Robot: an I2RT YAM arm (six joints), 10 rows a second.
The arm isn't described. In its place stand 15 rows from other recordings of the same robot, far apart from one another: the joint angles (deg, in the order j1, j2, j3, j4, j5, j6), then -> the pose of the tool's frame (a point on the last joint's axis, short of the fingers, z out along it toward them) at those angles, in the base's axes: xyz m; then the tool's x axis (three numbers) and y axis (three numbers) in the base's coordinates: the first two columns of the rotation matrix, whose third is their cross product.
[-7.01 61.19 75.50 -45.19 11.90 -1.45] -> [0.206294 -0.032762 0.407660 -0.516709 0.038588 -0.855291 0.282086 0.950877 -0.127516]
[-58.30 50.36 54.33 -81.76 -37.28 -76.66] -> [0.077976 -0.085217 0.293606 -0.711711 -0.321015 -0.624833 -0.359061 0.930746 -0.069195]
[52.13 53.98 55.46 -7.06 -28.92 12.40] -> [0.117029 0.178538 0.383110 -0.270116 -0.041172 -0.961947 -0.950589 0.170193 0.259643]
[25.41 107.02 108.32 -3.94 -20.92 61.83] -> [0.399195 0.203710 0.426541 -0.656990 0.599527 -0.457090 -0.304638 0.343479 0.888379]
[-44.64 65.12 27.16 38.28 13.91 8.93] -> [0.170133 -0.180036 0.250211 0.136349 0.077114 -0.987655 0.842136 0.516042 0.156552]
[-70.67 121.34 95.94 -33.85 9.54 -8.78] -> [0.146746 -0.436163 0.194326 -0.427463 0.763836 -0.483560 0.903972 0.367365 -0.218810]
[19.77 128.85 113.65 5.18 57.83 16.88] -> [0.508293 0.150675 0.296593 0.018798 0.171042 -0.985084 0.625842 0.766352 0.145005]
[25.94 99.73 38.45 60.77 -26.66 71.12] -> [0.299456 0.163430 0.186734 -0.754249 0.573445 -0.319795 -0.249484 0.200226 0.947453]
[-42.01 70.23 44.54 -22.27 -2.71 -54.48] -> [0.187524 -0.166641 0.228435 -0.845569 -0.332554 -0.417638 -0.074413 0.848069 -0.524635]
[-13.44 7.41 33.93 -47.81 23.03 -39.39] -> [0.045500 -0.025192 0.271866 -0.633652 -0.449038 -0.629960 0.215207 0.679847 -0.701066]
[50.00 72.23 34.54 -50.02 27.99 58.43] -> [0.124772 0.122706 0.157244 -0.902314 0.095101 -0.420459 0.199386 0.956832 -0.211466]
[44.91 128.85 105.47 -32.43 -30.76 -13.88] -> [0.336346 0.361000 0.190437 -0.374354 -0.664250 -0.647017 -0.927089 0.253743 0.275899]
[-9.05 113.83 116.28 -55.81 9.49 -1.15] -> [0.427664 -0.074061 0.337861 -0.797317 0.106951 -0.594010 0.236360 0.960899 -0.144247]
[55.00 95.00 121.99 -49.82 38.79 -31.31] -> [0.206327 0.255784 0.501673 -0.030438 -0.749661 -0.661122 -0.378205 0.620890 -0.686627]
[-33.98 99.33 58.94 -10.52 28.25 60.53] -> [0.284725 -0.212225 0.179176 0.327455 0.704144 -0.630043 0.924304 -0.100366 0.368223]
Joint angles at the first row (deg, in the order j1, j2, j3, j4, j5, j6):
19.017, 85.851, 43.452, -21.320, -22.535, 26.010
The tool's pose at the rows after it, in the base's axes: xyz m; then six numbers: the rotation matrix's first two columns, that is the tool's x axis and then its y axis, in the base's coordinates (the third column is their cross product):
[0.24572 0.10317 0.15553 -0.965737 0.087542 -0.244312 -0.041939 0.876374 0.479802]
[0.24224 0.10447 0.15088 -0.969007 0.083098 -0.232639 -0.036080 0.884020 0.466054]
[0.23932 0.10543 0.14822 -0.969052 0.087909 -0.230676 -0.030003 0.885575 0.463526]
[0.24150 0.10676 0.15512 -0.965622 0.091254 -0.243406 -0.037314 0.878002 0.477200]
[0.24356 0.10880 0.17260 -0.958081 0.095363 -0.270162 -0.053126 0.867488 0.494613]
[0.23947 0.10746 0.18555 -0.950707 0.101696 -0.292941 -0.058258 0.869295 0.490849]
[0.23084 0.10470 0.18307 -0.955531 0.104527 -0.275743 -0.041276 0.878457 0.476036]
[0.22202 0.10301 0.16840 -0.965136 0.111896 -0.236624 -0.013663 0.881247 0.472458]
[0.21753 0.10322 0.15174 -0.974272 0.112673 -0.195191 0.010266 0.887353 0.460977]
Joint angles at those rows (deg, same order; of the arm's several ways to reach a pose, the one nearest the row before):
20.041, 85.776, 42.441, -21.111, -20.926, 26.255
20.667, 86.008, 41.670, -21.051, -20.130, 26.555
21.146, 85.812, 40.796, -20.307, -19.694, 27.283
21.181, 85.148, 41.734, -20.706, -20.193, 27.543
21.378, 83.075, 43.898, -22.774, -20.611, 27.904
21.539, 80.334, 44.577, -24.920, -19.762, 28.125
21.784, 78.799, 43.074, -26.268, -18.941, 28.524
22.166, 78.850, 39.884, -24.965, -19.066, 29.664
22.621, 80.722, 37.587, -23.177, -19.033, 30.426

